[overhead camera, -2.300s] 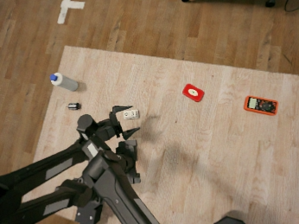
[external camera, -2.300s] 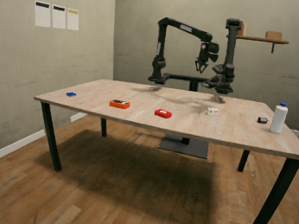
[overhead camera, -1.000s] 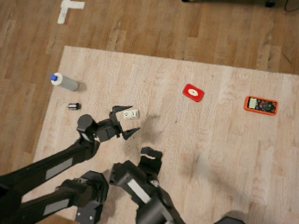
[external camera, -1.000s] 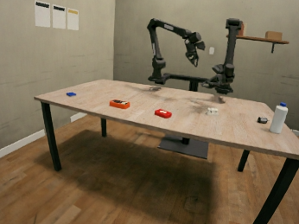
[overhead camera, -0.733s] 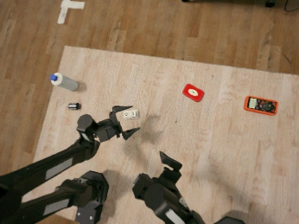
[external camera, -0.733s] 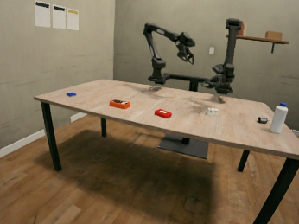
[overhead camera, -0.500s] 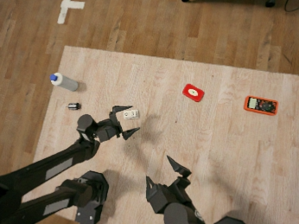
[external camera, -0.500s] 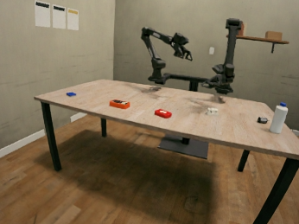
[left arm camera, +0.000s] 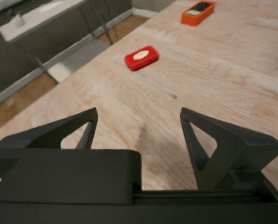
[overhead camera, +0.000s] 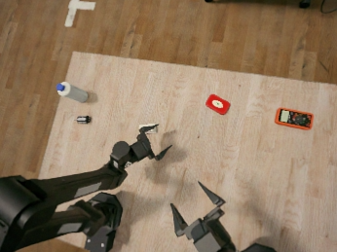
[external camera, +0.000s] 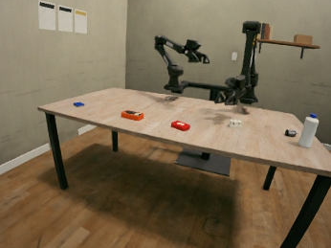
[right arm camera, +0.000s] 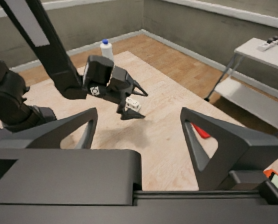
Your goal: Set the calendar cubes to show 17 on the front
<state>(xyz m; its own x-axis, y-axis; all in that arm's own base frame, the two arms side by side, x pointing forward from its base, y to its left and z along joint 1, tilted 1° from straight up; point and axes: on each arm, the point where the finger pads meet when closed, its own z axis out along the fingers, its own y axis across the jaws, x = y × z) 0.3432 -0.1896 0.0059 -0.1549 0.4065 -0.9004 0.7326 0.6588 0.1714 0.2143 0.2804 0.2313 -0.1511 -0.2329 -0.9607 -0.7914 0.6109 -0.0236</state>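
Right now the white tray is 1 cm ahead of my left hand, 11 cm to the left of it and 11 cm below it. Round my left hand: blue item 20 cm ahead, 95 cm to the right, 11 cm below; red flat object 18 cm ahead, 17 cm to the right, 10 cm below.
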